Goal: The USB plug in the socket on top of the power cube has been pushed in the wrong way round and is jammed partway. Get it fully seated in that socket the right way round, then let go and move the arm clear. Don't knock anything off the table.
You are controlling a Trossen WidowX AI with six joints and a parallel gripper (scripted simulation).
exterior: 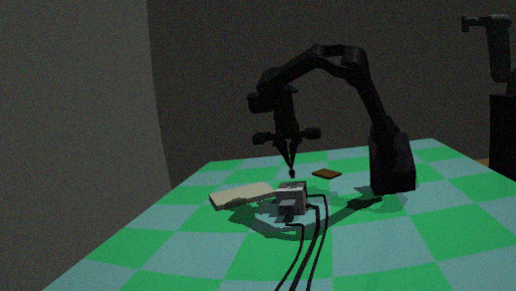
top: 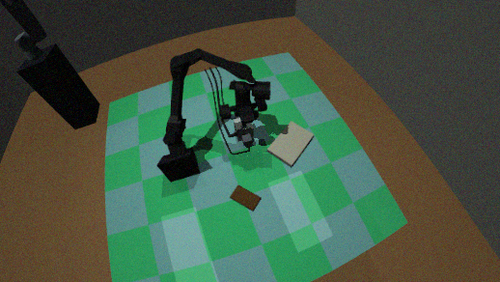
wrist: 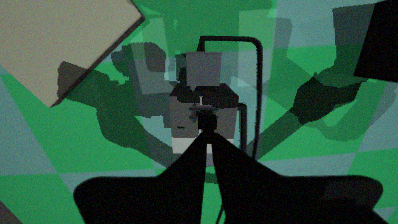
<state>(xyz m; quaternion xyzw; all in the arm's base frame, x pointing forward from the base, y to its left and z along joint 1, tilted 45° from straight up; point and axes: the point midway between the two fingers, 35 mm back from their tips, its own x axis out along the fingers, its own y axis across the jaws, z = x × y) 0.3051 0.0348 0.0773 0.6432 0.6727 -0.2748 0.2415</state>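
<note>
My gripper tip is 2 cm above the USB plug. The rest, counted from my gripper tip: small brown block (30 cm to the right, 12 cm below, 8 cm behind).
</note>
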